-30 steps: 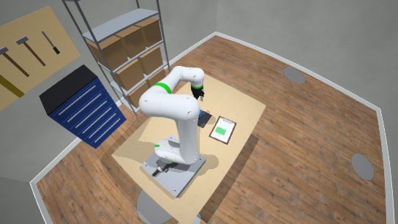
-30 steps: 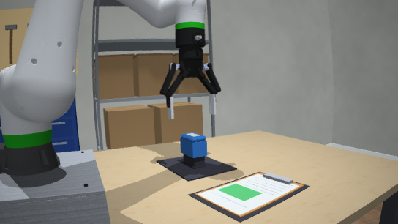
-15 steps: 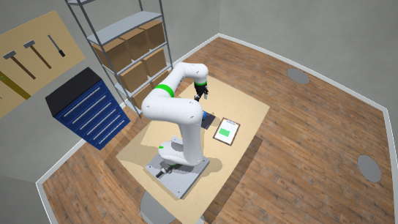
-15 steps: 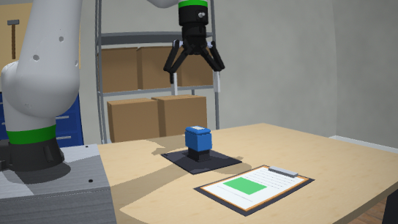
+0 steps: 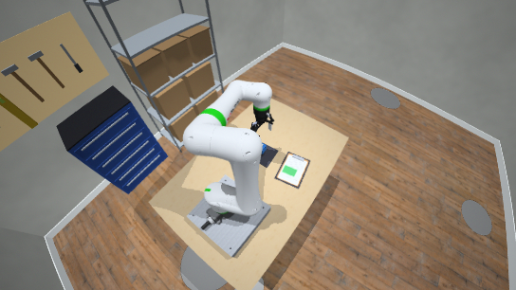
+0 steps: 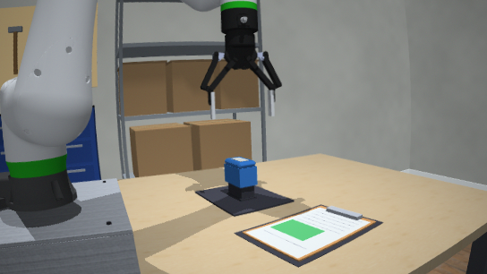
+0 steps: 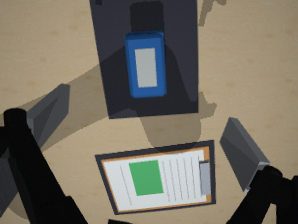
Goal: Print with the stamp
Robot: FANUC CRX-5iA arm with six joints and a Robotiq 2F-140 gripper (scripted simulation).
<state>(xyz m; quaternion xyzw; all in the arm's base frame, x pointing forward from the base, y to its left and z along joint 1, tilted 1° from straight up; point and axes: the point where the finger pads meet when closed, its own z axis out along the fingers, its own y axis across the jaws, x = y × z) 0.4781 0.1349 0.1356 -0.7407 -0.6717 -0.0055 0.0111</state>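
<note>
My gripper is now 170 mm above the blue stamp, 20 mm to the right of it and 10 mm past it. From my hand the other things lie so: dark mat 220 mm below, 20 mm to the left, 10 mm behind; then form 250 mm to the right, 210 mm below, 60 mm ahead.
</note>
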